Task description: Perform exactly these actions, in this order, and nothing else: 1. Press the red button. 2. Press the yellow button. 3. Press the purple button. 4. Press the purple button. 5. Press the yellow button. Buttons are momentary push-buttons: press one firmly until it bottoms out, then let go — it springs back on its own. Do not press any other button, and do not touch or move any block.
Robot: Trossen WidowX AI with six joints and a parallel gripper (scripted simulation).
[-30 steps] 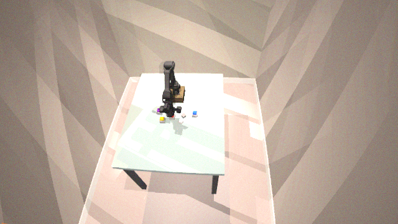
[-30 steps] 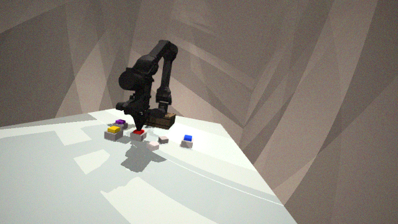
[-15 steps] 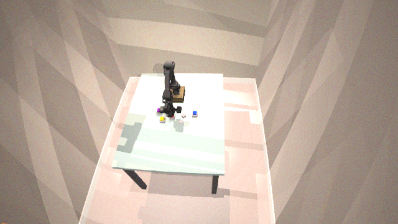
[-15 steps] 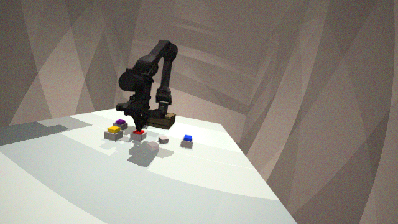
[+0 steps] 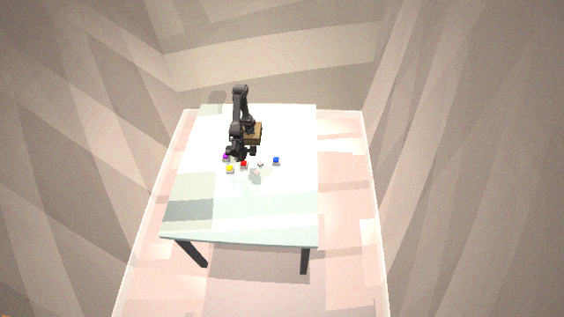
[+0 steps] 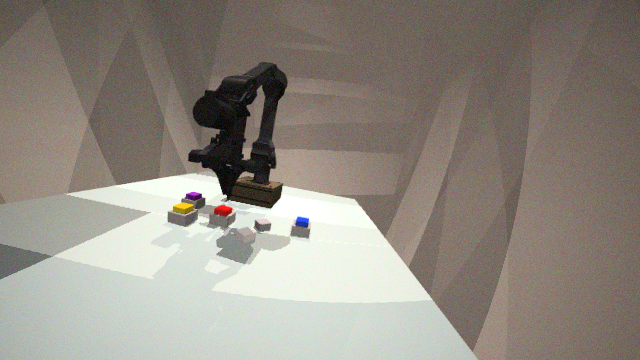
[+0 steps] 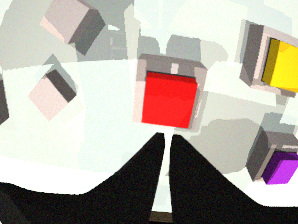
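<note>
Right now my gripper tip is 1 cm short of the red button and 4 cm above it. The rest, counted from my gripper tip: blue button 20 cm to the left, 4 cm below; purple button 7 cm behind, 12 cm to the right, 4 cm below; yellow button 3 cm ahead, 9 cm to the right, 4 cm below.
</note>
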